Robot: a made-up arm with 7 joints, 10 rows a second.
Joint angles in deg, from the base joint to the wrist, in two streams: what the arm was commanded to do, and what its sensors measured. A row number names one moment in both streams.
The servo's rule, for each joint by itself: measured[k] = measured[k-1] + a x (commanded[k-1-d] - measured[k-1]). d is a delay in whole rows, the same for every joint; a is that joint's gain. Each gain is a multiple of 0.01, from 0.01 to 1. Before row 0 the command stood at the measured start. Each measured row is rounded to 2 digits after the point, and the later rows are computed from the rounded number. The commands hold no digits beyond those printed.
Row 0, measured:
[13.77, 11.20, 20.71, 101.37, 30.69, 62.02, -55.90]
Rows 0 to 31, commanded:
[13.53, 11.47, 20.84, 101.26, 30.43, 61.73, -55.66]
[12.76, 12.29, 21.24, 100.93, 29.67, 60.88, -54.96]
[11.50, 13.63, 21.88, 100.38, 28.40, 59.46, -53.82]
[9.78, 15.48, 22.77, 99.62, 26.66, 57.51, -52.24]
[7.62, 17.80, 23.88, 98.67, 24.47, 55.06, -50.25]
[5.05, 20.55, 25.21, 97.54, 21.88, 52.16, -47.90]
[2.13, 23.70, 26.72, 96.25, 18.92, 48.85, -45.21]
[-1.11, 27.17, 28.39, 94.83, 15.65, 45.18, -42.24]
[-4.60, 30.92, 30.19, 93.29, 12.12, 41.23, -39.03]
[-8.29, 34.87, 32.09, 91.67, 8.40, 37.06, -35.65]
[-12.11, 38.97, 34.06, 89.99, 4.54, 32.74, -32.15]
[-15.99, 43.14, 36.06, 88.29, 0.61, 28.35, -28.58]
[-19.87, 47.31, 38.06, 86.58, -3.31, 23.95, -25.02]
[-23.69, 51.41, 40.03, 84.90, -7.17, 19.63, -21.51]
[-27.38, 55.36, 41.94, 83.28, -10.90, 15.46, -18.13]
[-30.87, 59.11, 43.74, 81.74, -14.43, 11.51, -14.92]
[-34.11, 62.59, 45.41, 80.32, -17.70, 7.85, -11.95]
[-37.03, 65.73, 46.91, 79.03, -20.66, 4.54, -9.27]
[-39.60, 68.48, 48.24, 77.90, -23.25, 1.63, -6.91]
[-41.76, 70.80, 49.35, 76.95, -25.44, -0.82, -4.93]
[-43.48, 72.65, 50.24, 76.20, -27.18, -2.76, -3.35]
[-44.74, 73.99, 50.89, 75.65, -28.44, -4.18, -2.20]
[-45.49, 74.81, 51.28, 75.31, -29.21, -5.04, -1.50]
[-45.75, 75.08, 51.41, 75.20, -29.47, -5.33, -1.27]
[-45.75, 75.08, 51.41, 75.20, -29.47, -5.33, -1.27]
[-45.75, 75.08, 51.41, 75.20, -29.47, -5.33, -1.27]
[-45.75, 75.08, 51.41, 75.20, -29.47, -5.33, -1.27]
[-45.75, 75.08, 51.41, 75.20, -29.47, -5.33, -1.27]
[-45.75, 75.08, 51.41, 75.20, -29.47, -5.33, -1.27]
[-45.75, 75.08, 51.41, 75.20, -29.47, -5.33, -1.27]
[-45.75, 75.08, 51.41, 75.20, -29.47, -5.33, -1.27]
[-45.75, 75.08, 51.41, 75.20, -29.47, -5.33, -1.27]
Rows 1 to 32, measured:
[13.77, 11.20, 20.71, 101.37, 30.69, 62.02, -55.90]
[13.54, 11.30, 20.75, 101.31, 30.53, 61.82, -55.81]
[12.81, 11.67, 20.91, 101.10, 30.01, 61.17, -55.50]
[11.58, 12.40, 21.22, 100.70, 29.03, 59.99, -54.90]
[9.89, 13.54, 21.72, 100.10, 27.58, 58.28, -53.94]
[7.76, 15.12, 22.41, 99.30, 25.68, 56.06, -52.61]
[5.21, 17.13, 23.31, 98.31, 23.36, 53.37, -50.91]
[2.31, 19.56, 24.40, 97.16, 20.65, 50.25, -48.86]
[-0.90, 22.38, 25.68, 95.86, 17.60, 46.75, -46.48]
[-4.38, 25.54, 27.12, 94.42, 14.26, 42.94, -43.80]
[-8.06, 28.99, 28.71, 92.88, 10.69, 38.88, -40.87]
[-11.87, 32.68, 30.42, 91.26, 6.94, 34.64, -37.73]
[-15.74, 36.55, 32.22, 89.60, 3.08, 30.30, -34.44]
[-19.62, 40.53, 34.09, 87.91, -0.82, 25.92, -31.05]
[-23.45, 44.56, 35.99, 86.22, -4.69, 21.58, -27.62]
[-27.14, 48.56, 37.89, 84.57, -8.48, 17.36, -24.20]
[-30.65, 52.46, 39.76, 82.99, -12.11, 13.32, -20.86]
[-33.90, 56.21, 41.57, 81.49, -15.52, 9.55, -17.65]
[-36.84, 59.73, 43.28, 80.11, -18.66, 6.09, -14.63]
[-39.43, 62.97, 44.87, 78.87, -21.46, 3.01, -11.85]
[-41.62, 65.87, 46.30, 77.79, -23.89, 0.37, -9.36]
[-43.37, 68.38, 47.56, 76.90, -25.90, -1.79, -7.20]
[-44.66, 70.46, 48.63, 76.20, -27.45, -3.44, -5.40]
[-45.44, 72.07, 49.48, 75.70, -28.52, -4.54, -4.00]
[-45.73, 73.18, 50.10, 75.42, -29.10, -5.09, -3.02]
[-45.75, 73.88, 50.52, 75.30, -29.33, -5.26, -2.39]
[-45.75, 74.32, 50.80, 75.24, -29.42, -5.31, -1.99]
[-45.75, 74.60, 51.00, 75.22, -29.45, -5.32, -1.73]
[-45.75, 74.78, 51.13, 75.21, -29.46, -5.33, -1.56]
[-45.75, 74.89, 51.22, 75.20, -29.47, -5.33, -1.46]
[-45.75, 74.96, 51.28, 75.20, -29.47, -5.33, -1.39]
[-45.75, 75.00, 51.32, 75.20, -29.47, -5.33, -1.35]
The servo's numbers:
d 1
a 0.94 0.37 0.32 0.56 0.61 0.69 0.36

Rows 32 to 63, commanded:
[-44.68, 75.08, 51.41, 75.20, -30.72, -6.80, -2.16]
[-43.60, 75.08, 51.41, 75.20, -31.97, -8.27, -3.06]
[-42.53, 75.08, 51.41, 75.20, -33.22, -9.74, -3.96]
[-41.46, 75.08, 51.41, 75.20, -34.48, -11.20, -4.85]
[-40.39, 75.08, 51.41, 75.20, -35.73, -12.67, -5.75]
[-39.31, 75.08, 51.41, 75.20, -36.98, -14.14, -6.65]
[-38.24, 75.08, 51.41, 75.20, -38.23, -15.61, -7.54]
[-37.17, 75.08, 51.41, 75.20, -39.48, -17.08, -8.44]
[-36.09, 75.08, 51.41, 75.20, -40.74, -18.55, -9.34]
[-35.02, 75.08, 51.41, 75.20, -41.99, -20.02, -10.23]
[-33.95, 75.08, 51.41, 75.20, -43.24, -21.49, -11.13]
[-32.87, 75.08, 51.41, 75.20, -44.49, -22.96, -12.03]
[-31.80, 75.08, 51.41, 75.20, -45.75, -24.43, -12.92]
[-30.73, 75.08, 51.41, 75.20, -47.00, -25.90, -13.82]
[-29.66, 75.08, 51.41, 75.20, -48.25, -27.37, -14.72]
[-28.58, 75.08, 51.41, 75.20, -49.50, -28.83, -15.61]
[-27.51, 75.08, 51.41, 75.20, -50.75, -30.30, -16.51]
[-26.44, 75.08, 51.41, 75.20, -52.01, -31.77, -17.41]
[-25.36, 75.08, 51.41, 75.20, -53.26, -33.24, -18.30]
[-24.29, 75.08, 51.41, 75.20, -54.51, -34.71, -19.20]
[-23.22, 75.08, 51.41, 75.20, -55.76, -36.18, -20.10]
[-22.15, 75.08, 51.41, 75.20, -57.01, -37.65, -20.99]
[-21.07, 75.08, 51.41, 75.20, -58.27, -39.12, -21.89]
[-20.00, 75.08, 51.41, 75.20, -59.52, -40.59, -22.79]
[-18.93, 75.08, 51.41, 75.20, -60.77, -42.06, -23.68]
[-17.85, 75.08, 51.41, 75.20, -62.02, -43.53, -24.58]
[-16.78, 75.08, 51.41, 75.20, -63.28, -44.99, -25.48]
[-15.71, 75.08, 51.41, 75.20, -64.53, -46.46, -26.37]
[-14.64, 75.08, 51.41, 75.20, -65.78, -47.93, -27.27]
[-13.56, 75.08, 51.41, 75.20, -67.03, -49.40, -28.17]
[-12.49, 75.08, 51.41, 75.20, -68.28, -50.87, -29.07]
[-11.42, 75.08, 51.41, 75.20, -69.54, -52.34, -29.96]
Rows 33 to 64, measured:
[-45.75, 75.03, 51.35, 75.20, -29.47, -5.33, -1.32]
[-44.74, 75.05, 51.37, 75.20, -30.23, -6.34, -1.62]
[-43.67, 75.06, 51.38, 75.20, -31.29, -7.67, -2.14]
[-42.60, 75.07, 51.39, 75.20, -32.47, -9.10, -2.80]
[-41.53, 75.07, 51.40, 75.20, -33.70, -10.55, -3.54]
[-40.46, 75.07, 51.40, 75.20, -34.94, -12.01, -4.34]
[-39.38, 75.07, 51.40, 75.20, -36.18, -13.48, -5.17]
[-38.31, 75.07, 51.40, 75.20, -37.43, -14.95, -6.02]
[-37.24, 75.07, 51.40, 75.20, -38.68, -16.42, -6.89]
[-36.16, 75.07, 51.40, 75.20, -39.94, -17.89, -7.77]
[-35.09, 75.07, 51.40, 75.20, -41.19, -19.36, -8.66]
[-34.02, 75.07, 51.40, 75.20, -42.44, -20.83, -9.55]
[-32.94, 75.07, 51.40, 75.20, -43.69, -22.30, -10.44]
[-31.87, 75.07, 51.40, 75.20, -44.95, -23.77, -11.33]
[-30.80, 75.07, 51.40, 75.20, -46.20, -25.24, -12.23]
[-29.73, 75.07, 51.40, 75.20, -47.45, -26.71, -13.13]
[-28.65, 75.07, 51.40, 75.20, -48.70, -28.17, -14.02]
[-27.58, 75.07, 51.40, 75.20, -49.95, -29.64, -14.92]
[-26.51, 75.07, 51.40, 75.20, -51.21, -31.11, -15.82]
[-25.43, 75.07, 51.40, 75.20, -52.46, -32.58, -16.71]
[-24.36, 75.07, 51.40, 75.20, -53.71, -34.05, -17.61]
[-23.29, 75.07, 51.40, 75.20, -54.96, -35.52, -18.51]
[-22.22, 75.07, 51.40, 75.20, -56.21, -36.99, -19.40]
[-21.14, 75.07, 51.40, 75.20, -57.47, -38.46, -20.30]
[-20.07, 75.07, 51.40, 75.20, -58.72, -39.93, -21.20]
[-19.00, 75.07, 51.40, 75.20, -59.97, -41.40, -22.09]
[-17.92, 75.07, 51.40, 75.20, -61.22, -42.87, -22.99]
[-16.85, 75.07, 51.40, 75.20, -62.48, -44.33, -23.89]
[-15.78, 75.07, 51.40, 75.20, -63.73, -45.80, -24.78]
[-14.71, 75.07, 51.40, 75.20, -64.98, -47.27, -25.68]
[-13.63, 75.07, 51.40, 75.20, -66.23, -48.74, -26.58]
[-12.56, 75.07, 51.40, 75.20, -67.48, -50.21, -27.48]

